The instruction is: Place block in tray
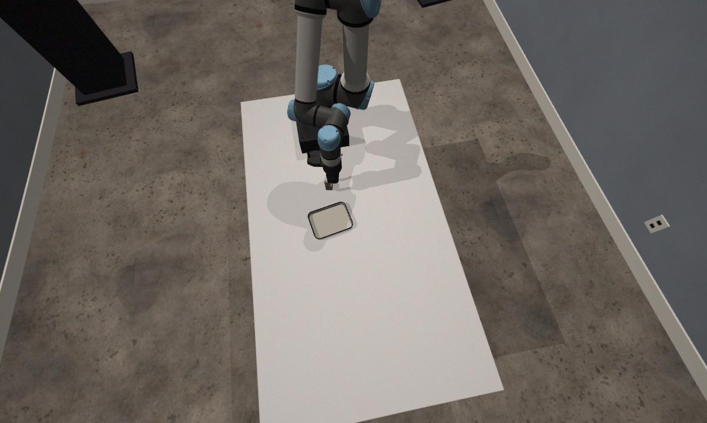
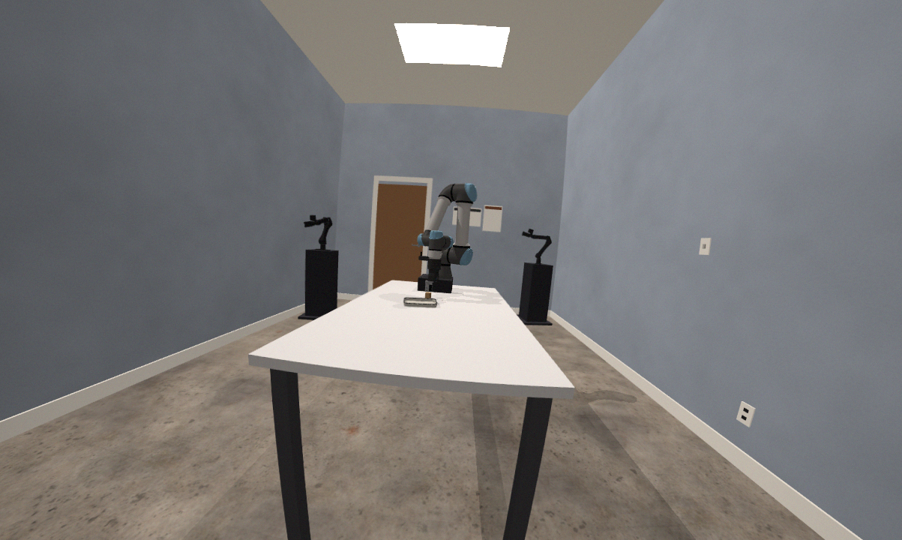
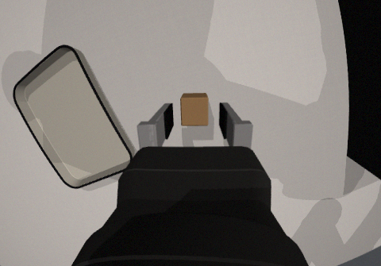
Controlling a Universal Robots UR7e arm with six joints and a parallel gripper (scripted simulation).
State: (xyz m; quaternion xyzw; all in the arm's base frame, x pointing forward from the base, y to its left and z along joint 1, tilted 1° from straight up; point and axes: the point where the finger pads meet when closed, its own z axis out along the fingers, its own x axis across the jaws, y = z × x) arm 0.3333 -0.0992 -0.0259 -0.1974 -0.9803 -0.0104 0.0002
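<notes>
The small brown block is 40 mm below my hand. The rest, counted from my hand: white tray (160 mm ahead, 50 mm to the right, 50 mm below).
</notes>
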